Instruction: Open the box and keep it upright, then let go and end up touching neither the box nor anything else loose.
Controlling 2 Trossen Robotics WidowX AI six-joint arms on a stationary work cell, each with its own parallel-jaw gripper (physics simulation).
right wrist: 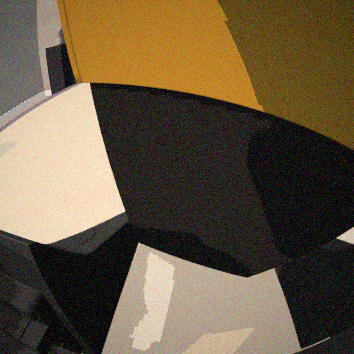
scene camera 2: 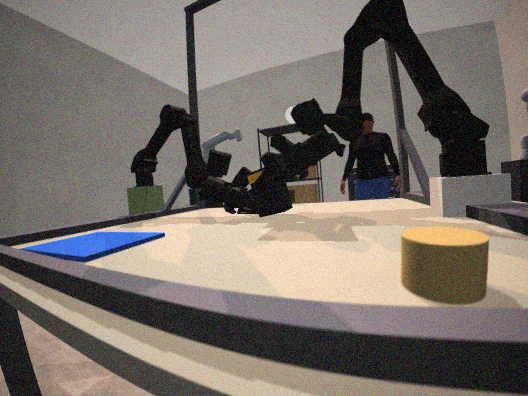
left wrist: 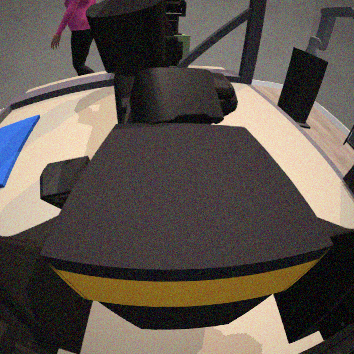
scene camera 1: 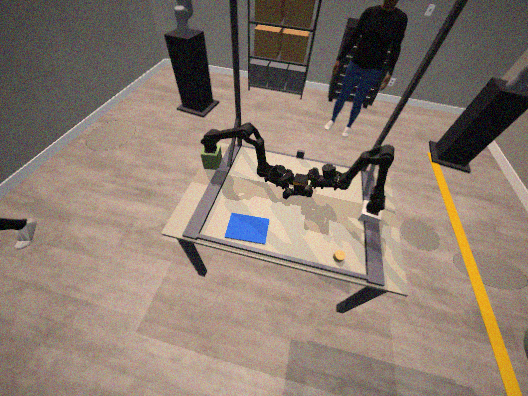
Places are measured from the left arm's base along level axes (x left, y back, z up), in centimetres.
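Where they show: left gripper, between the fingertips: [right wrist: 270,96] [scene camera 2: 262,184] [left wrist: 180,198] [scene camera 1: 297,181]; right gripper, between the fingertips: [right wrist: 203,217] [scene camera 2: 272,211] [scene camera 1: 299,190]; left arm's base, origin of its link: [scene camera 1: 372,209]; right arm's base, origin of its link: [scene camera 1: 210,149].
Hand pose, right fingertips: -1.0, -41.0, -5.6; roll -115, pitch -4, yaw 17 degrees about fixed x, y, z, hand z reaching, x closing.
Each offset is from my right fingertips to the top centre of the thing, as dx, dy, dz. "pt": to the spot under its first point.
The box @(+0.4, +0.3, +9.5) [scene camera 1: 300,183] [scene camera 2: 272,199] [right wrist: 185,165] is black with an orange-yellow band, near the back middle of the table. Its dark lid @(+0.6, -0.8, +11.7) [left wrist: 180,195] fills the middle of the left wrist view, with yellow showing under its near edge. In the right wrist view a tall orange face rises past the top of the picture, so the lid's edge is out of view there. My left gripper [left wrist: 190,225] is shut on the lid, one finger at each side. My right gripper [right wrist: 203,217] is shut on the box's lower black body. The box stands upright; the lid's exact tilt is unclear.
A blue flat square @(pt +36.1, -17.6, -0.3) [scene camera 1: 247,228] [scene camera 2: 95,244] [left wrist: 15,145] lies at the front left of scene camera 1. A yellow cylinder @(+32.4, +29.9, +2.4) [scene camera 1: 339,256] [scene camera 2: 445,265] stands at the front right. Dark frame posts [scene camera 1: 235,70] [scene camera 2: 192,55] rise at the table's edges. Both arms are close together over the box.
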